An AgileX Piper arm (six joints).
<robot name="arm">
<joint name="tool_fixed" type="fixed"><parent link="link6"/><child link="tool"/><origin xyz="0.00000 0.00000 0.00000"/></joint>
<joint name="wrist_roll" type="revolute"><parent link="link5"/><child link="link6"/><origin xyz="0.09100 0.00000 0.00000" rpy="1.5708 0.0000 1.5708"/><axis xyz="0 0 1"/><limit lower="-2.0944" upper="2.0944"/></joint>
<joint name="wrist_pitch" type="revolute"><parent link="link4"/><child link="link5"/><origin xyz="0.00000 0.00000 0.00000" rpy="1.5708 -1.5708 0.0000"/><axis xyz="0 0 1"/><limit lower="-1.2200" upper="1.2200"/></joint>
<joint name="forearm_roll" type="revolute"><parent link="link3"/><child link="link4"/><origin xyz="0.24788 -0.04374 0.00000" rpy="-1.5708 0.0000 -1.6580"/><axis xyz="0 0 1"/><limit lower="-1.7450" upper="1.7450"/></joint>
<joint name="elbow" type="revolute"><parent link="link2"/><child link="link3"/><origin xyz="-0.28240 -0.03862 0.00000"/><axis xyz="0 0 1"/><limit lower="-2.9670" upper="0.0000"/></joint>
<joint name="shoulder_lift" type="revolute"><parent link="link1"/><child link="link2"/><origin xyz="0.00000 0.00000 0.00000" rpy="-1.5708 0.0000 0.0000"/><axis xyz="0 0 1"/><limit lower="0.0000" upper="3.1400"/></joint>
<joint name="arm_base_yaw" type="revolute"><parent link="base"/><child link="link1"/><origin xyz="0.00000 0.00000 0.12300"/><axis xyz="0 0 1"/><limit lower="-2.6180" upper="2.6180"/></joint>
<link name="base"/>
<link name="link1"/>
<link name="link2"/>
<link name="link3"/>
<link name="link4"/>
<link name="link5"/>
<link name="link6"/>
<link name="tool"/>
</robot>
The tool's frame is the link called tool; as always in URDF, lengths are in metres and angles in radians.
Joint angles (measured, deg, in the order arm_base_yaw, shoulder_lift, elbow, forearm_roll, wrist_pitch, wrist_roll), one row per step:
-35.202, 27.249, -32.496, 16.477, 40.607, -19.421
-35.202, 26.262, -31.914, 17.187, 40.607, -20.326
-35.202, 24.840, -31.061, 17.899, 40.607, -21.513
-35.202, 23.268, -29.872, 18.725, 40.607, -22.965
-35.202, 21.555, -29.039, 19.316, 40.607, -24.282
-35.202, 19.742, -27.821, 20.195, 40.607, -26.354
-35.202, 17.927, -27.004, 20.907, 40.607, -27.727
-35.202, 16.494, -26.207, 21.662, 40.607, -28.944
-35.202, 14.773, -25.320, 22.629, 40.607, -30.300
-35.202, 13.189, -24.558, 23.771, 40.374, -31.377
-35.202, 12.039, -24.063, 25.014, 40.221, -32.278
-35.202, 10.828, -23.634, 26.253, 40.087, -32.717
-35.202, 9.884, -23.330, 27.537, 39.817, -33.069
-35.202, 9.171, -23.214, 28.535, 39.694, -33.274
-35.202, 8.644, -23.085, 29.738, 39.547, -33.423
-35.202, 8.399, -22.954, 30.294, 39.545, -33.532
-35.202, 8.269, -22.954, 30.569, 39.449, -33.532
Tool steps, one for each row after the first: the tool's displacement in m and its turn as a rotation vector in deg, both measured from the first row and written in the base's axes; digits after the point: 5 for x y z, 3 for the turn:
-0.00204, 0.00230, -0.00157, -0.397, -0.424, 0.559
-0.00506, 0.00529, -0.00408, -1.125, -0.891, 1.247
-0.00817, 0.00848, -0.00832, -1.880, -1.188, 2.075
-0.01180, 0.01174, -0.01057, -3.017, -1.798, 2.784
-0.01519, 0.01518, -0.01489, -4.396, -2.100, 3.882
-0.01875, 0.01854, -0.01715, -5.587, -2.861, 4.610
-0.02128, 0.02121, -0.01981, -6.409, -3.416, 5.276
-0.02422, 0.02442, -0.02268, -7.319, -4.213, 6.031
-0.02669, 0.02735, -0.02470, -7.984, -5.381, 6.599
-0.02831, 0.02982, -0.02574, -8.290, -6.481, 7.144
-0.03012, 0.03241, -0.02643, -8.282, -7.816, 7.504
-0.03138, 0.03455, -0.02645, -8.146, -9.198, 7.785
-0.03247, 0.03633, -0.02596, -8.003, -10.305, 8.018
-0.03306, 0.03794, -0.02554, -7.542, -11.421, 8.267
-0.03327, 0.03868, -0.02583, -7.289, -11.821, 8.430
-0.03345, 0.03903, -0.02548, -7.207, -12.162, 8.445

